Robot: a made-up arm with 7 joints.
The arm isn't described. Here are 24 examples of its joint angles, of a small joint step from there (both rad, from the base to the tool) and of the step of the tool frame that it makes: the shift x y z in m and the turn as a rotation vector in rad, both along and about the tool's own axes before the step.
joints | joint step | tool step
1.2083 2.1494 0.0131 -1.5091 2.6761 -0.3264 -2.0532 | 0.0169 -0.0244 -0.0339 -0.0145 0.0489 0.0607 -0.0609 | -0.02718 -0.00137 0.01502 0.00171 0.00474 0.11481
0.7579 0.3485 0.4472 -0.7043 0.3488 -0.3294 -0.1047 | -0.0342 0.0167 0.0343 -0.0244 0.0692 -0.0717 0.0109 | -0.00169 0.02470 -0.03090 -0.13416 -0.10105 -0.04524
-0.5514 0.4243 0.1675 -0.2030 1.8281 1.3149 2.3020 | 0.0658 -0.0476 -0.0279 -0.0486 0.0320 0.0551 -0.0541 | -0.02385 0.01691 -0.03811 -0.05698 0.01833 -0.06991
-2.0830 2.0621 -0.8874 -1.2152 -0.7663 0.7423 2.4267 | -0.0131 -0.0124 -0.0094 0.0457 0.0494 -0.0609 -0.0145 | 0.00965 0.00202 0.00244 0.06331 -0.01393 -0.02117
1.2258 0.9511 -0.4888 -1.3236 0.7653 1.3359 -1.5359 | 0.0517 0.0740 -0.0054 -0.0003 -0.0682 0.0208 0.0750 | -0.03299 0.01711 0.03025 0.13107 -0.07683 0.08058
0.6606 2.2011 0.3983 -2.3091 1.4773 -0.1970 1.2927 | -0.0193 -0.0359 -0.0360 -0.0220 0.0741 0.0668 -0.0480 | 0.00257 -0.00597 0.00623 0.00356 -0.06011 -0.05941
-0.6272 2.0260 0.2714 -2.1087 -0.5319 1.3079 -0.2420 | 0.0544 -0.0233 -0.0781 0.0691 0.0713 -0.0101 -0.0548 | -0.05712 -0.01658 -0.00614 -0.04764 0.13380 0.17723
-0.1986 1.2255 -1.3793 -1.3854 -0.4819 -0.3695 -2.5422 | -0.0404 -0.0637 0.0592 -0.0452 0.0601 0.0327 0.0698 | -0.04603 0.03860 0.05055 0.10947 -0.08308 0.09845
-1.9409 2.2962 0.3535 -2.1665 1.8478 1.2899 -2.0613 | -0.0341 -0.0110 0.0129 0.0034 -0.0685 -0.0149 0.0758 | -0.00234 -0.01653 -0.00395 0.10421 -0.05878 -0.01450
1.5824 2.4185 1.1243 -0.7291 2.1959 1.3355 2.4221 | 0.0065 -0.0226 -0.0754 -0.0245 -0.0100 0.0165 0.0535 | -0.01009 0.02514 -0.01522 -0.09838 -0.07162 0.00507
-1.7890 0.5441 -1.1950 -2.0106 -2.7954 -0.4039 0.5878 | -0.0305 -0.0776 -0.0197 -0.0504 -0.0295 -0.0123 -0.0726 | 0.04688 0.01898 0.03184 0.07122 0.11612 -0.09363
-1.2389 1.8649 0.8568 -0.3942 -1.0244 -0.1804 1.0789 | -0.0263 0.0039 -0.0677 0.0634 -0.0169 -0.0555 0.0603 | -0.00128 -0.00750 0.02159 0.04499 -0.01723 0.06288
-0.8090 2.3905 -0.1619 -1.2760 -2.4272 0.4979 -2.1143 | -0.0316 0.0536 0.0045 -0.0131 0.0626 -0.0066 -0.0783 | -0.00072 0.00220 -0.04134 -0.04797 0.07687 -0.01177
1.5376 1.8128 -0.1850 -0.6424 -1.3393 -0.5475 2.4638 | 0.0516 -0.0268 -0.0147 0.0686 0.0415 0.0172 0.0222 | 0.00877 0.00164 0.04429 0.06144 -0.06708 -0.03961
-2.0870 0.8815 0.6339 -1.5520 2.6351 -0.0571 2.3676 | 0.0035 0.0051 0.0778 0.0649 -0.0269 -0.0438 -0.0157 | -0.01094 -0.00882 0.03772 0.12313 0.04173 0.07079
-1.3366 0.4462 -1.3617 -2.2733 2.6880 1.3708 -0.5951 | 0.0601 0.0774 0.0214 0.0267 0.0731 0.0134 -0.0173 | -0.00443 -0.03165 0.04279 -0.14014 -0.01433 0.01519
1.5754 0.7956 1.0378 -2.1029 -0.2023 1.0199 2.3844 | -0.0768 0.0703 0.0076 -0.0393 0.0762 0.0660 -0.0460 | -0.05157 -0.01352 0.02381 0.06191 -0.05133 0.02071
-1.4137 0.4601 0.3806 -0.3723 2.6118 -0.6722 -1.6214 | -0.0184 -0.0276 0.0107 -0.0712 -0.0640 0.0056 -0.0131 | -0.03433 -0.02079 0.00071 -0.04535 0.03150 0.08220
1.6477 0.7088 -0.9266 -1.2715 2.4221 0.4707 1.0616 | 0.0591 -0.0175 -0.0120 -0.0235 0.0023 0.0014 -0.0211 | 0.03992 0.00644 -0.01697 0.01084 -0.03436 -0.03462
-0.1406 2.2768 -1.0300 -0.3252 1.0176 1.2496 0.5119 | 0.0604 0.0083 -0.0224 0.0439 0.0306 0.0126 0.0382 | 0.01321 0.00182 -0.00534 0.00007 -0.05414 -0.06885
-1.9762 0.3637 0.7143 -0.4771 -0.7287 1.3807 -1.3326 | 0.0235 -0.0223 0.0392 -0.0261 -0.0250 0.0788 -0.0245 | -0.00620 0.01433 -0.00331 0.01312 0.01429 0.09486
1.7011 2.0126 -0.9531 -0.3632 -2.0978 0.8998 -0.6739 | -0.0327 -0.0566 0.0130 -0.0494 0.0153 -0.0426 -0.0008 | 0.04612 0.01503 0.03537 -0.00537 -0.11291 -0.00743
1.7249 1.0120 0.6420 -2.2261 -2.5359 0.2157 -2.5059 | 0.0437 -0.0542 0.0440 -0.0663 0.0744 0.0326 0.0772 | -0.01748 -0.01522 -0.00647 -0.06426 -0.14992 0.00472
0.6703 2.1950 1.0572 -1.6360 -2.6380 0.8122 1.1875 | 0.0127 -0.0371 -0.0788 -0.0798 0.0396 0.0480 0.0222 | 0.01588 -0.00973 -0.04945 0.00305 -0.14518 -0.04929
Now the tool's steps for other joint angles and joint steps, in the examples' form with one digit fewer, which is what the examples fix.
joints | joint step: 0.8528 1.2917 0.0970 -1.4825 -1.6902 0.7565 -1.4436 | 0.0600 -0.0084 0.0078 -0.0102 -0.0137 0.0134 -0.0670
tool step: 0.0000 -0.0282 -0.0114 -0.0092 0.0901 -0.0297
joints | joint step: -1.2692 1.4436 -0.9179 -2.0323 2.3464 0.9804 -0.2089 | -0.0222 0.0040 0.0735 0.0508 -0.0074 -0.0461 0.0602
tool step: -0.0168 -0.0382 -0.0179 -0.1285 -0.0098 -0.0571
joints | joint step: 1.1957 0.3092 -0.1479 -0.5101 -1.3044 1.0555 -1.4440 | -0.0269 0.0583 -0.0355 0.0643 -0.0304 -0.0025 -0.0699
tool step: -0.0217 0.0394 -0.0017 0.0650 0.1462 0.0409
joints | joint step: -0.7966 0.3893 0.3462 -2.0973 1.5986 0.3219 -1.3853 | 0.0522 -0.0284 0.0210 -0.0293 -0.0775 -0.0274 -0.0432
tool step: -0.0038 -0.0236 -0.0023 0.0442 0.1108 -0.0562
